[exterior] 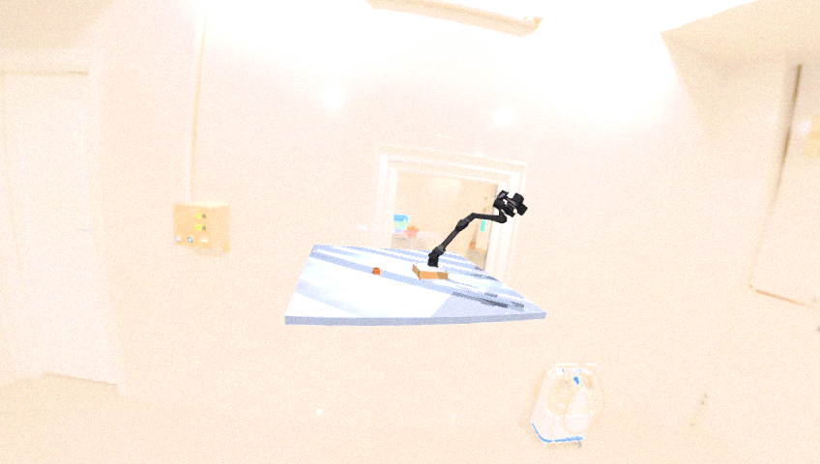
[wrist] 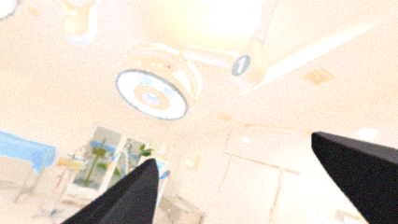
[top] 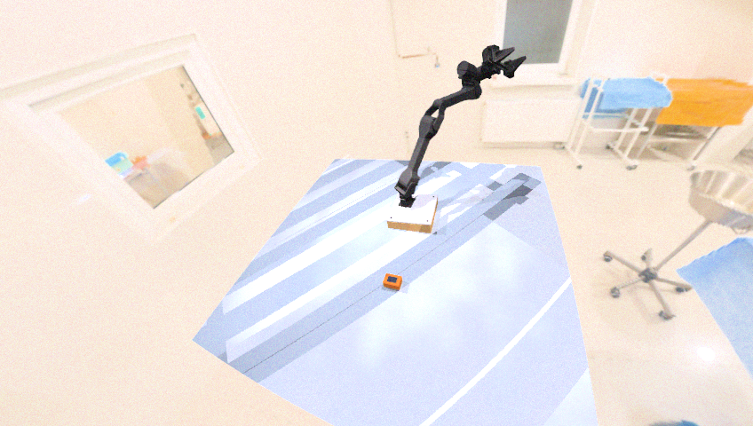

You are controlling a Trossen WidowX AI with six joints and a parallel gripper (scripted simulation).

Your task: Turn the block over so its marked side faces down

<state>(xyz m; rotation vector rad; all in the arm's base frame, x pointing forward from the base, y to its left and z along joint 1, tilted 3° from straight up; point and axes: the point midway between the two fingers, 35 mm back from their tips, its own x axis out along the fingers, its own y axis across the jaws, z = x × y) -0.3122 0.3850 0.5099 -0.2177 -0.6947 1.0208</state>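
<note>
Now: the orange block 70 cm ahead of my gripper tip, 56 cm below it and 31 cm to the right of it.
</note>
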